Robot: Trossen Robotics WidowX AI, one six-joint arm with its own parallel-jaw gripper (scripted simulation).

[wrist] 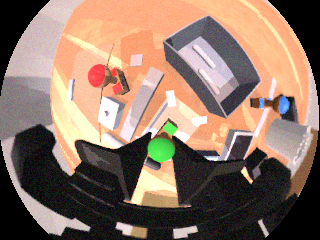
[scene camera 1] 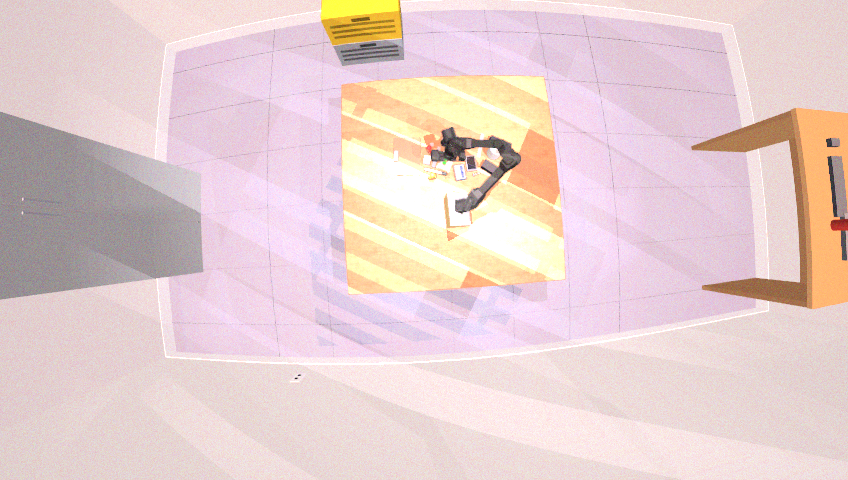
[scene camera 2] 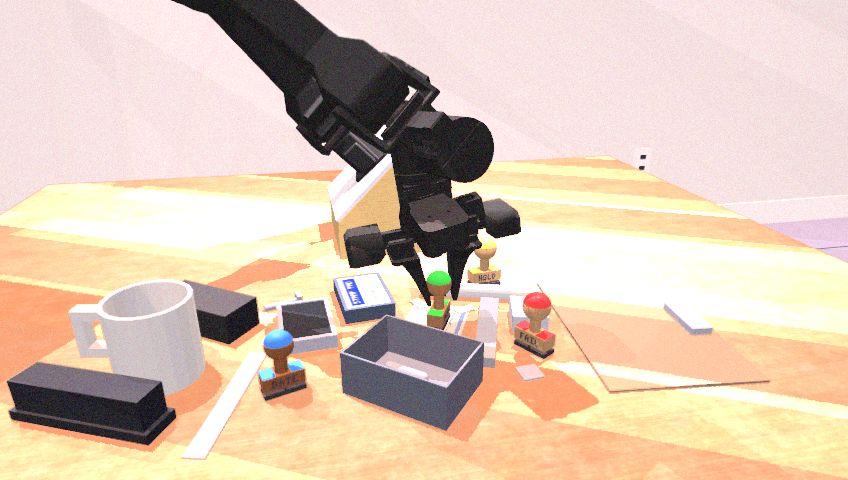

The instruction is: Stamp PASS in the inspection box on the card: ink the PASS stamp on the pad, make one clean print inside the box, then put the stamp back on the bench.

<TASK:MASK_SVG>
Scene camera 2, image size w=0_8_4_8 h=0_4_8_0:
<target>my gripper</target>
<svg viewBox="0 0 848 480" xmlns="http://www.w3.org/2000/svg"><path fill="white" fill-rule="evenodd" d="M394 173L400 205L399 221L401 228L380 232L377 223L347 229L343 237L349 267L357 269L380 264L386 256L386 249L392 265L403 266L408 271L429 307L431 306L430 293L423 274L420 258L414 249L414 243L417 243L424 256L428 258L440 257L442 254L447 253L448 275L452 281L450 291L452 299L455 301L458 299L467 260L474 250L482 247L482 242L478 239L477 235L479 234L478 230L486 229L486 232L495 239L519 234L521 232L521 224L518 211L500 198L482 202L482 197L475 191L452 198L451 180L428 173L414 175L398 175Z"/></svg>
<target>green-knobbed pass stamp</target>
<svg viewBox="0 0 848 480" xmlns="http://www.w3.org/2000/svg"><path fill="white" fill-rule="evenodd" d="M434 271L428 276L426 281L429 292L434 295L434 302L427 313L427 326L444 330L450 318L450 300L444 299L444 295L450 291L452 281L446 272Z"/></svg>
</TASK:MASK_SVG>
